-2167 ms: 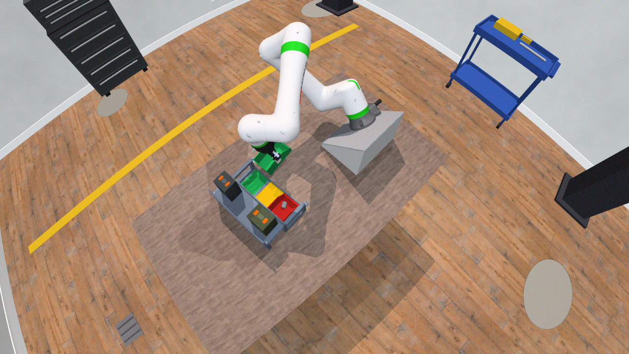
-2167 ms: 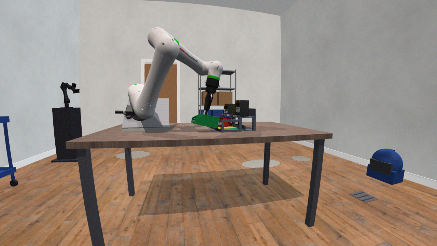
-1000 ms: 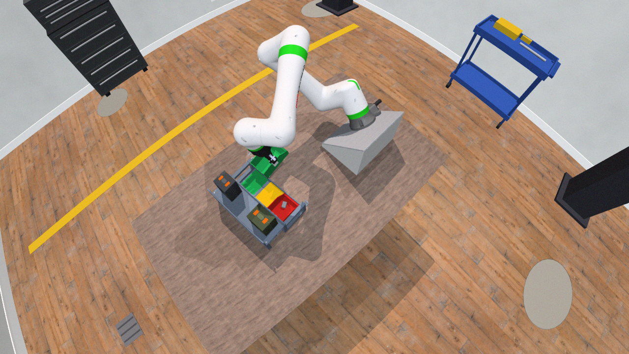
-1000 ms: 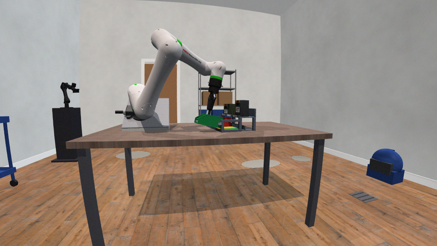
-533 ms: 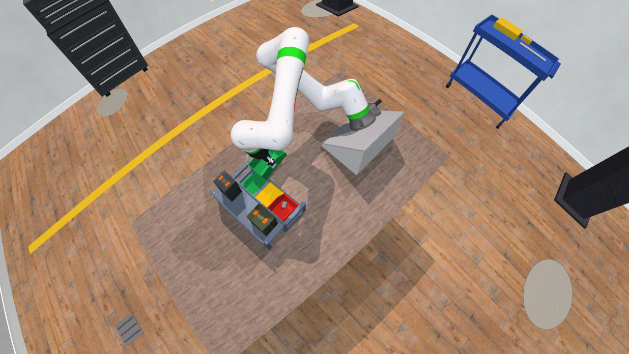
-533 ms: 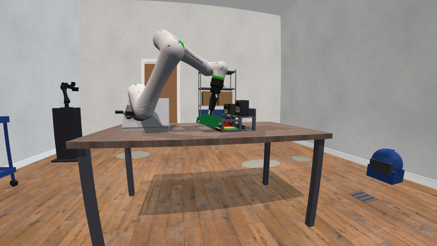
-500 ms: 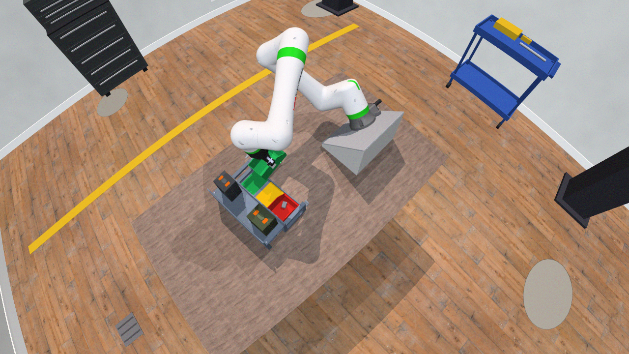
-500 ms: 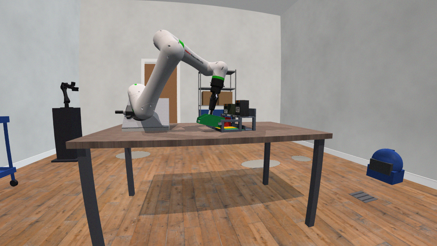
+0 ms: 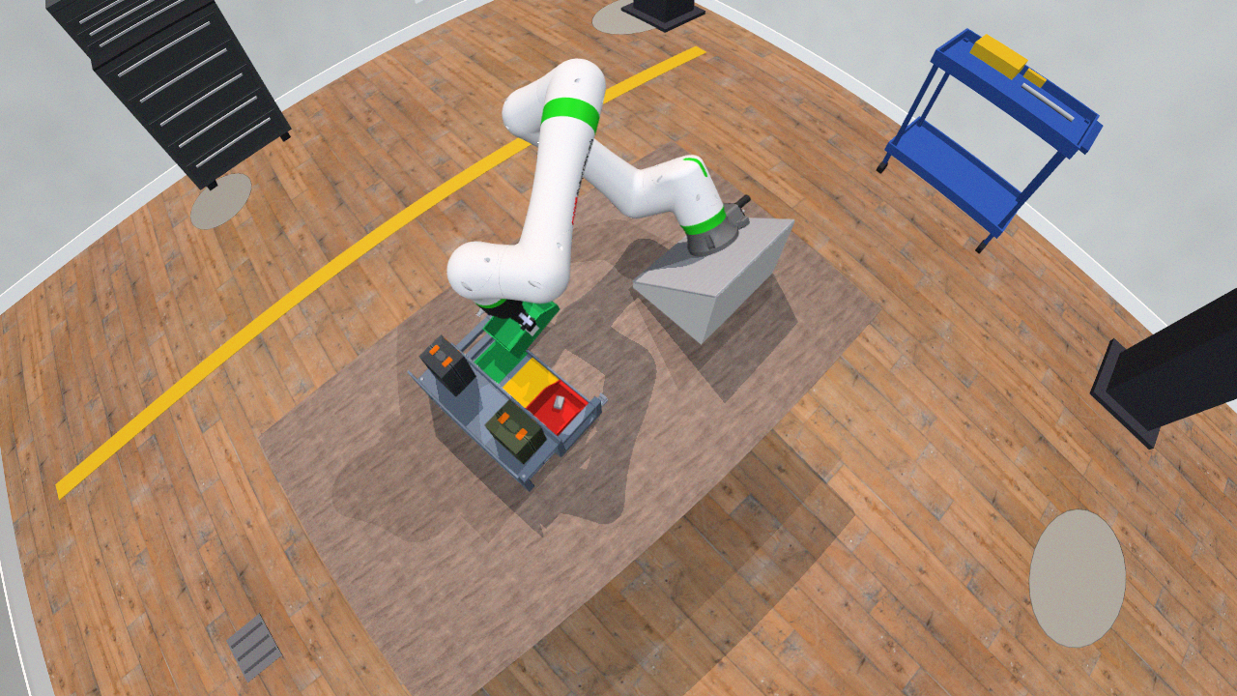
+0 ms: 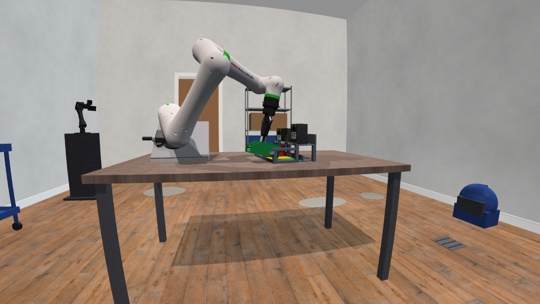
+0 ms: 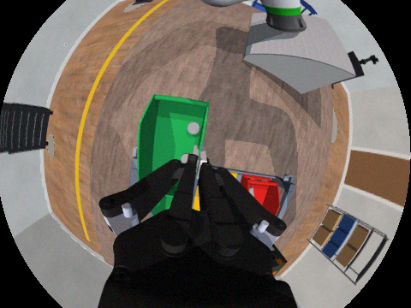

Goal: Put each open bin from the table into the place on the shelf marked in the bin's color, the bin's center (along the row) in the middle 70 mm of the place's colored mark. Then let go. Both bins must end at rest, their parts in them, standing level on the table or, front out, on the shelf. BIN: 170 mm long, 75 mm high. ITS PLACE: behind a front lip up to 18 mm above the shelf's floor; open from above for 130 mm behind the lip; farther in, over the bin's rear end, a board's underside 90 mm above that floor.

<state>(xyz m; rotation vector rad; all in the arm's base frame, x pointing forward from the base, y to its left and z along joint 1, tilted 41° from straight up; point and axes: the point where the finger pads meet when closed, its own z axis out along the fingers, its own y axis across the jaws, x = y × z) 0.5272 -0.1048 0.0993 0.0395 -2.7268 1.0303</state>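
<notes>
The green bin lies 10 mm behind my hand, 50 mm to the right of it and 40 mm below it. The rest, counted from my hand: red bin: 100 mm ahead, 190 mm to the left, 70 mm below.
</notes>
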